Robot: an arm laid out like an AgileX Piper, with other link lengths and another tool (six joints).
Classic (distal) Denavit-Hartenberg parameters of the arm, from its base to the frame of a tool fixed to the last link. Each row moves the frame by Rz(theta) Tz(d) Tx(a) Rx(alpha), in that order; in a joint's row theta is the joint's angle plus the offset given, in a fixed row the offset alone. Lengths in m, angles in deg.
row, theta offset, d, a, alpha
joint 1, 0, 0.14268, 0, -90
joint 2, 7.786, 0, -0.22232, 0
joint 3, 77.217, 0, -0.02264, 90
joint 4, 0, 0.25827, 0, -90
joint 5, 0, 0, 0, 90
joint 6, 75.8, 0.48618, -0.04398, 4.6
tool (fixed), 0, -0.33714, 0, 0
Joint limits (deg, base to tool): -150..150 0..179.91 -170..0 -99.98..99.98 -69.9..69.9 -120..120
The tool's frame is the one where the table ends.
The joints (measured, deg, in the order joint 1, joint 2, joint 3, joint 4, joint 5, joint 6), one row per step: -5.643, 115.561, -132.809, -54.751, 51.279, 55.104; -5.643, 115.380, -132.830, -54.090, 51.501, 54.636; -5.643, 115.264, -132.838, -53.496, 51.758, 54.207; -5.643, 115.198, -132.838, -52.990, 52.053, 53.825; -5.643, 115.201, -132.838, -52.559, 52.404, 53.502; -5.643, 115.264, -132.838, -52.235, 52.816, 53.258; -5.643, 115.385, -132.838, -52.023, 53.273, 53.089; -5.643, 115.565, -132.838, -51.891, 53.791, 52.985; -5.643, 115.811, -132.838, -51.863, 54.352, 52.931; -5.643, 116.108, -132.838, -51.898, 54.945, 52.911; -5.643, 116.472, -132.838, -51.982, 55.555, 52.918; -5.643, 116.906, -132.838, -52.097, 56.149, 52.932
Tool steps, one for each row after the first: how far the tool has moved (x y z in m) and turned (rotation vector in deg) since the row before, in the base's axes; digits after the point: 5 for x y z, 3 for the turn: -0.00057, 0.00030, 0.00009, 0.349, 0.191, 0.170; -0.00033, 0.00020, -0.00043, 0.334, 0.268, 0.117; -0.00021, 0.00009, -0.00077, 0.304, 0.323, 0.052; -0.00003, -0.00005, -0.00129, 0.303, 0.391, -0.026; 0.00004, -0.00021, -0.00169, 0.287, 0.442, -0.125; 0.00012, -0.00036, -0.00203, 0.257, 0.485, -0.214; 0.00021, -0.00050, -0.00246, 0.255, 0.543, -0.303; 0.00033, -0.00064, -0.00286, 0.214, 0.609, -0.385; 0.00044, -0.00073, -0.00319, 0.193, 0.660, -0.441; 0.00066, -0.00080, -0.00364, 0.175, 0.722, -0.479; 0.00096, -0.00083, -0.00409, 0.149, 0.779, -0.482
